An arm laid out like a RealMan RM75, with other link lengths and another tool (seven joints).
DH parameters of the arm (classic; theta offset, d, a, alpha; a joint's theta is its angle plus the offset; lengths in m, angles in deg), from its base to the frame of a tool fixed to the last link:
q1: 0 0.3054 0 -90
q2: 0 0 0 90
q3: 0 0.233 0 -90
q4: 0 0 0 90
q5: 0 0.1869 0 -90
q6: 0 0 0 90
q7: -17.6 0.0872 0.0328 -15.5
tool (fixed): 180 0.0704 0 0
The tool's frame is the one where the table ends.
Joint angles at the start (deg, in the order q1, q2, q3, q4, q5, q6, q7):
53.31, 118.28, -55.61, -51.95, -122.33, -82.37, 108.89
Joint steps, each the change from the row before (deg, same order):
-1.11, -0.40, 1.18, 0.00, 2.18, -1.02, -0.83
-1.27, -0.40, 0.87, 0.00, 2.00, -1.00, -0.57
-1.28, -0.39, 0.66, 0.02, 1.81, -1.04, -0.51
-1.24, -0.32, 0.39, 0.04, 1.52, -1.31, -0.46
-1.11, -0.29, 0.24, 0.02, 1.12, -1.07, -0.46
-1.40, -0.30, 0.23, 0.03, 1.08, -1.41, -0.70
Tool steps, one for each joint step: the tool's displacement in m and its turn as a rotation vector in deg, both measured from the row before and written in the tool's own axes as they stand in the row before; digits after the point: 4 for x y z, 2 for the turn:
-0.0014, -0.0021, -0.0050, -0.26, 2.50, 0.28
-0.0026, -0.0030, -0.0050, -0.20, 2.18, 0.53
-0.0030, -0.0035, -0.0048, -0.07, 1.87, 0.51
-0.0034, -0.0047, -0.0039, 0.41, 1.48, 0.48
-0.0035, -0.0042, -0.0036, 0.31, 1.01, 0.35
-0.0052, -0.0058, -0.0041, 0.53, 0.93, 0.36

